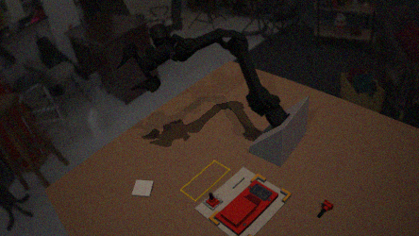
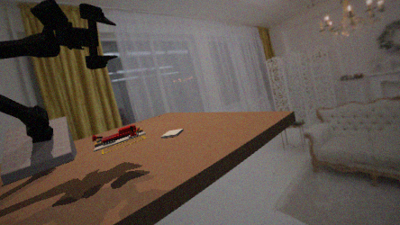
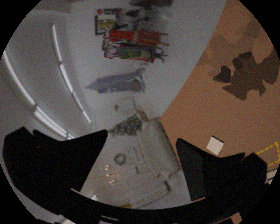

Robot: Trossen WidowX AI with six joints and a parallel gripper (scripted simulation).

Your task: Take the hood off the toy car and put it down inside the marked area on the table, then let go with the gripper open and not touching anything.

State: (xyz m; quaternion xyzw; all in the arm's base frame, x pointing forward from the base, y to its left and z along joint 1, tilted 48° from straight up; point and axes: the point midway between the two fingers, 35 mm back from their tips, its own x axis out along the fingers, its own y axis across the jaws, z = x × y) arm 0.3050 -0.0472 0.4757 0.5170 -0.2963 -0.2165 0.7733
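Right now my gripper tip is 20 mm past the red hood, 500 mm to the right of it and 330 mm above it. The rest, counted from my gripper tip: white card 140 mm ahead, 150 mm to the left, 360 mm below; then grey base plate 60 mm behind, 490 mm to the left, 360 mm below.
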